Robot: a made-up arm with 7 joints. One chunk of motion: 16 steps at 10 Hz.
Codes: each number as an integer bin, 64 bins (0 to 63) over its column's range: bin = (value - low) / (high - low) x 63, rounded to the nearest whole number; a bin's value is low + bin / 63 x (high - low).
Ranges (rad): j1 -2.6..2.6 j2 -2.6..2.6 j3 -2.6..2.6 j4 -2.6..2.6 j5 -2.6..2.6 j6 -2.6..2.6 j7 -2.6..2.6
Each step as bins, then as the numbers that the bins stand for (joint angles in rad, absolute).
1 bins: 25 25 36 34 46 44 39
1 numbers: -0.5365 -0.5365 0.3714 0.2063 1.1968 1.0317 0.6190
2 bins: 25 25 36 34 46 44 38
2 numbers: -0.5365 -0.5365 0.3714 0.2063 1.1968 1.0317 0.5365
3 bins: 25 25 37 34 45 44 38
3 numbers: -0.5365 -0.5365 0.4540 0.2063 1.1143 1.0317 0.5365
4 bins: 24 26 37 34 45 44 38
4 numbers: -0.6190 -0.4540 0.4540 0.2063 1.1143 1.0317 0.5365
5 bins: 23 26 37 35 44 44 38
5 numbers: -0.7016 -0.4540 0.4540 0.2889 1.0317 1.0317 0.5365
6 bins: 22 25 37 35 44 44 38
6 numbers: -0.7841 -0.5365 0.4540 0.2889 1.0317 1.0317 0.5365
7 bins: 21 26 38 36 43 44 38
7 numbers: -0.8667 -0.4540 0.5365 0.3714 0.9492 1.0317 0.5365
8 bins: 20 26 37 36 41 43 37
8 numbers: -0.9492 -0.4540 0.4540 0.3714 0.7841 0.9492 0.4540
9 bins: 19 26 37 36 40 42 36
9 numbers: -1.0317 -0.4540 0.4540 0.3714 0.7016 0.8667 0.3714
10 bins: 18 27 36 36 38 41 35
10 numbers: -1.1143 -0.3714 0.3714 0.3714 0.5365 0.7841 0.2889
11 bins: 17 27 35 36 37 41 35
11 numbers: -1.1968 -0.3714 0.2889 0.3714 0.4540 0.7841 0.2889
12 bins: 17 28 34 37 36 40 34
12 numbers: -1.1968 -0.2889 0.2063 0.4540 0.3714 0.7016 0.2063
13 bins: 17 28 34 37 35 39 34
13 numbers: -1.1968 -0.2889 0.2063 0.4540 0.2889 0.6190 0.2063
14 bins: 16 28 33 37 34 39 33
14 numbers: -1.2794 -0.2889 0.1238 0.4540 0.2063 0.6190 0.1238
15 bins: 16 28 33 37 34 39 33
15 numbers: -1.2794 -0.2889 0.1238 0.4540 0.2063 0.6190 0.1238
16 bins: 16 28 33 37 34 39 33
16 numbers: -1.2794 -0.2889 0.1238 0.4540 0.2063 0.6190 0.1238
